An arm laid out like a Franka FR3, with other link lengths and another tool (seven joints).
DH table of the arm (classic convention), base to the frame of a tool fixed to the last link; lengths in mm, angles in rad. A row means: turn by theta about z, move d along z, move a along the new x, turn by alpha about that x. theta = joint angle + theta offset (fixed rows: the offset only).
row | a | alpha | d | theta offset
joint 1 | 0 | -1.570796 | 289.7 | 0
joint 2 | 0 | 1.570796 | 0 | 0
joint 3 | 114.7 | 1.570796 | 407.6 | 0
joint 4 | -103.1 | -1.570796 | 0 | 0
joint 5 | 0 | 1.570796 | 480 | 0
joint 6 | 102.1 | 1.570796 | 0 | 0
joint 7 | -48.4 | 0.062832 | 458.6 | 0.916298
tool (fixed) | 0 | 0 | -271.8 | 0
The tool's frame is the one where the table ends.
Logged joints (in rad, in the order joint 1, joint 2, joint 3, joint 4, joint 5, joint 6, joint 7), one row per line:
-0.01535 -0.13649 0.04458 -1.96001 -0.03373 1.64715 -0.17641
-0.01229 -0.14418 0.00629 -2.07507 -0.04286 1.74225 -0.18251
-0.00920 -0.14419 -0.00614 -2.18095 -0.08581 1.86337 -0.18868
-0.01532 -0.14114 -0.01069 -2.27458 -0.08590 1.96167 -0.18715
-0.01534 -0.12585 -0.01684 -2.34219 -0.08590 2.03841 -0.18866
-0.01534 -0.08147 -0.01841 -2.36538 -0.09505 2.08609 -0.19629
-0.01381 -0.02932 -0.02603 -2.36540 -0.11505 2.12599 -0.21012
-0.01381 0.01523 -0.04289 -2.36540 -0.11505 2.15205 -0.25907
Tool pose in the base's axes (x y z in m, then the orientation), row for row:
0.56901 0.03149 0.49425 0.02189 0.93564 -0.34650 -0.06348
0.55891 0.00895 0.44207 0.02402 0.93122 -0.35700 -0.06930
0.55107 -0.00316 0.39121 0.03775 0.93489 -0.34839 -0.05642
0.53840 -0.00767 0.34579 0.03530 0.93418 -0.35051 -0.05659
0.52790 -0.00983 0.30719 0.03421 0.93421 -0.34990 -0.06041
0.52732 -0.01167 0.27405 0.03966 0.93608 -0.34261 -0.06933
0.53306 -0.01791 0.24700 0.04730 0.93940 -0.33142 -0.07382
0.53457 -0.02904 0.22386 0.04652 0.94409 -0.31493 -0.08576
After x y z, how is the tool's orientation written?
As a quaternion, w x y z.
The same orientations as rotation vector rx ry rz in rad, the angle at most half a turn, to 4 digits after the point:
2.8991 -1.0737 -0.1967
2.8816 -1.1047 -0.2144
2.8685 -1.0690 -0.1731
2.8706 -1.0771 -0.1739
2.8727 -1.0759 -0.1858
2.8688 -1.0500 -0.2125
2.8655 -1.0110 -0.2252
2.8812 -0.9611 -0.2617

